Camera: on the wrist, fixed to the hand. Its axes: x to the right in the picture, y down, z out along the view.
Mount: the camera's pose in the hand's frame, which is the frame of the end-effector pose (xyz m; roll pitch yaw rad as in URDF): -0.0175 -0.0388 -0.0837 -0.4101 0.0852 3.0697
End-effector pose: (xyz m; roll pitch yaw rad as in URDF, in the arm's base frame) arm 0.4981 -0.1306 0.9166 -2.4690 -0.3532 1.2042
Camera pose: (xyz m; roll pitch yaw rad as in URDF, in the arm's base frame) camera 0.5014 -0.1827 0.9947 2.1006 0.3290 -1.8220
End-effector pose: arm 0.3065 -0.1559 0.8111 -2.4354 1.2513 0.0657
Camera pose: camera 0.3868 -0.1755 0.8556 1.6899 -1.2509 -2.7197
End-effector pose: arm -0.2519 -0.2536 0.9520 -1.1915 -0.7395 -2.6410
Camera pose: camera -0.2818 -0.1649 0.9439 0.8402 0.8363 0.5791
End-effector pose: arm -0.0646 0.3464 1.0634 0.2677 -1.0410 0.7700
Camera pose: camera -0.0040 0.3839 1.0023 -0.8517 1.0962 -2.5732
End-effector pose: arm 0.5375 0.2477 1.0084 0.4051 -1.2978 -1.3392
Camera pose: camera 0.5542 0.1652 0.9667 -1.2229 1.3272 1.3780
